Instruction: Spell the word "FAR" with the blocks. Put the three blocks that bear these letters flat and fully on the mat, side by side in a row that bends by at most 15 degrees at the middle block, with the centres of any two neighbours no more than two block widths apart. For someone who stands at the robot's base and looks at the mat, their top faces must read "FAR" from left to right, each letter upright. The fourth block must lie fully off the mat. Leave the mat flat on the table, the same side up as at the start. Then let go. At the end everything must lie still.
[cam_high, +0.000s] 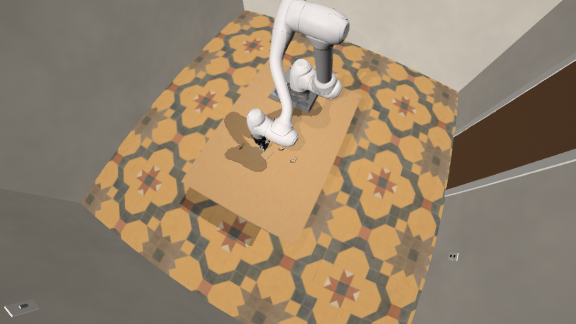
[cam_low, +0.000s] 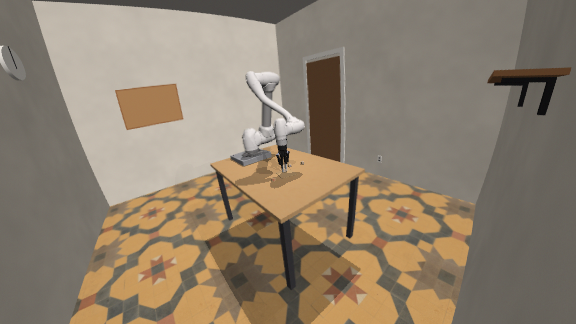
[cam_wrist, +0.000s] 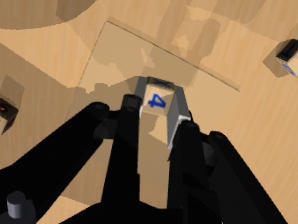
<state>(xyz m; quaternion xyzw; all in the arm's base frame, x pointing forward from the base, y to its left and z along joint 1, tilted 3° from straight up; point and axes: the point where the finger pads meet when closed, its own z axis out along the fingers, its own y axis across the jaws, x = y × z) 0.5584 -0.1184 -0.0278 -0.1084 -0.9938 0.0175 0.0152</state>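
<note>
Right now the tan mat is 30 mm ahead of my hand, 10 mm to the right of it and 40 mm below it. The rest, counted from my hand: R block 30 mm ahead, 170 mm to the right, 30 mm below.
</note>
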